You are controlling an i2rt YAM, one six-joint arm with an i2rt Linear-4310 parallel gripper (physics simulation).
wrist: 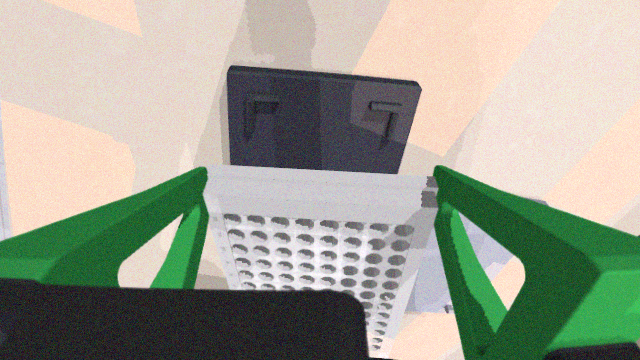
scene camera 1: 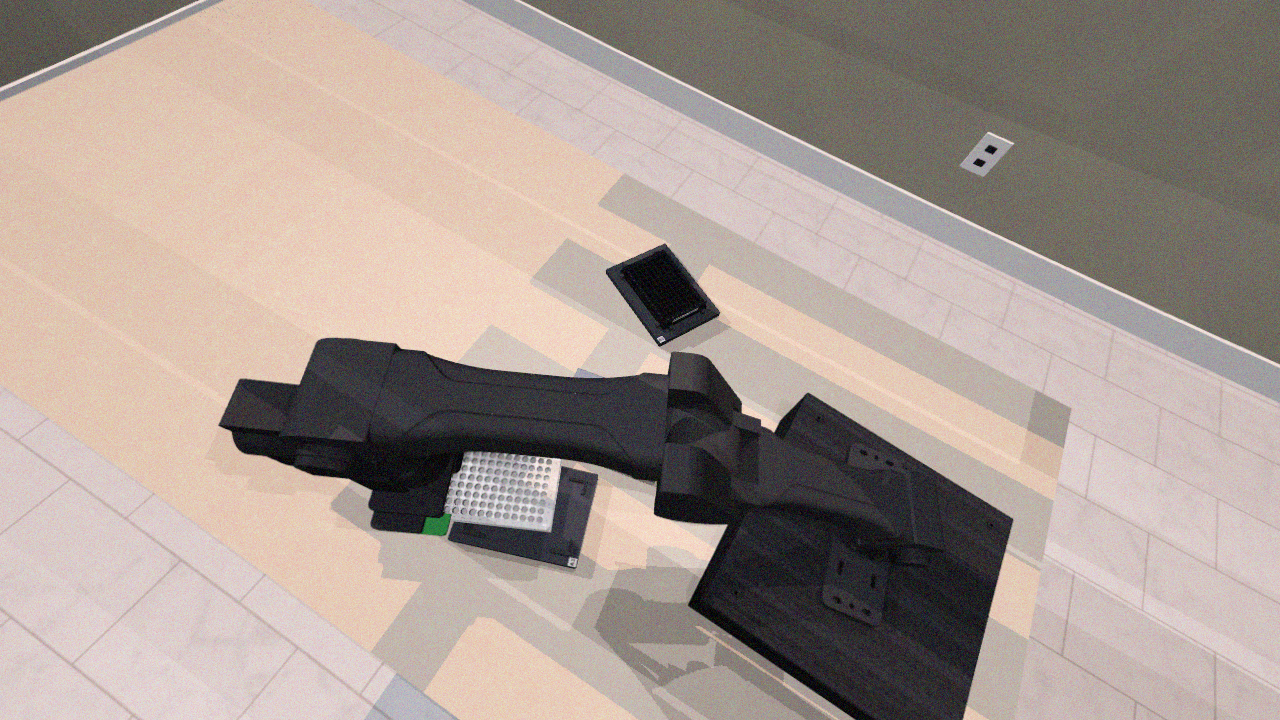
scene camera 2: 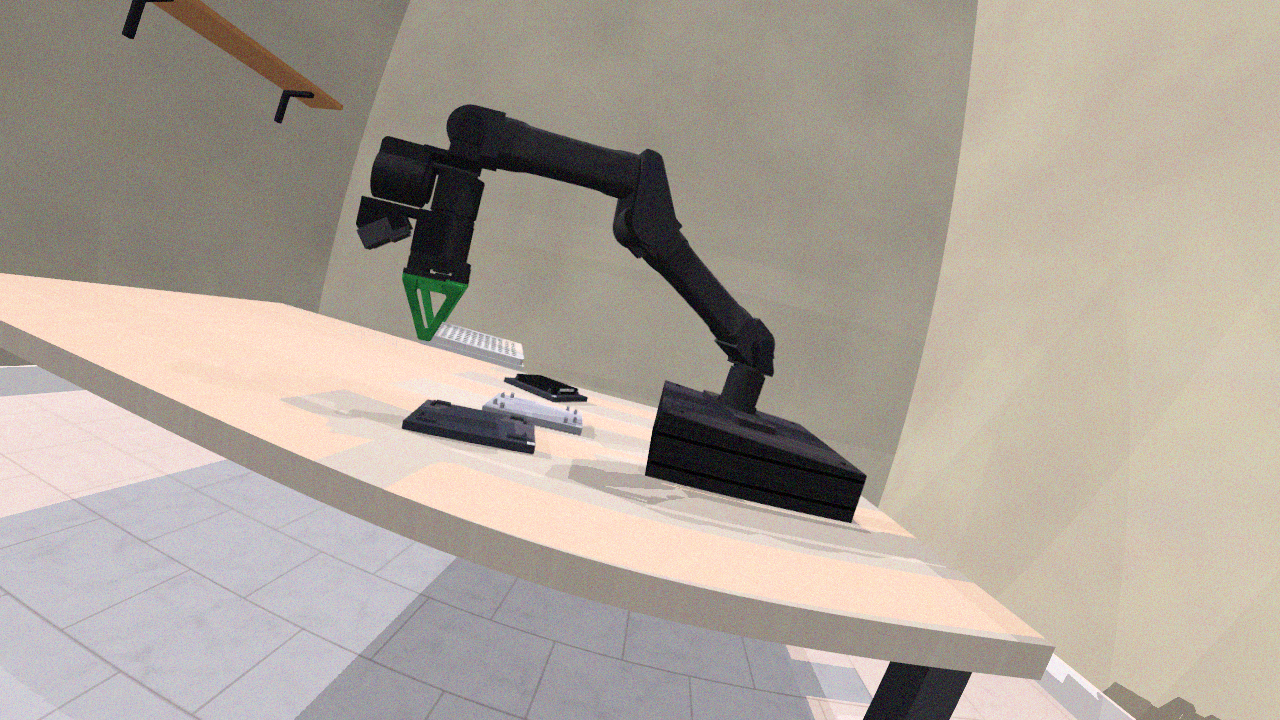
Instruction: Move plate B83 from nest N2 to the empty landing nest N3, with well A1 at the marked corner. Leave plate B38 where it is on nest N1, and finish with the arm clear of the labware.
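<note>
My gripper (wrist: 320, 180) (scene camera 2: 430, 329) has green fingers shut on the short end of the white well plate B83 (wrist: 313, 237) (scene camera 1: 503, 490) (scene camera 2: 480, 345). It holds the plate level in the air above the dark nest N2 (wrist: 322, 121) (scene camera 1: 577, 515) (scene camera 2: 469, 425), clear of it. The empty black landing nest N3 (scene camera 1: 663, 290) (scene camera 2: 546, 386) lies farther back on the table. The grey plate B38 (scene camera 2: 536, 412) (wrist: 447, 277) sits on its nest beside N2. In scene camera 1 the arm hides B38.
The arm's black base (scene camera 1: 850, 555) (scene camera 2: 752, 447) stands on the table to the right of the nests. The arm links reach over the labware. A wall shelf (scene camera 2: 242, 45) hangs high at the left. The table edge (scene camera 2: 447, 527) runs along the front.
</note>
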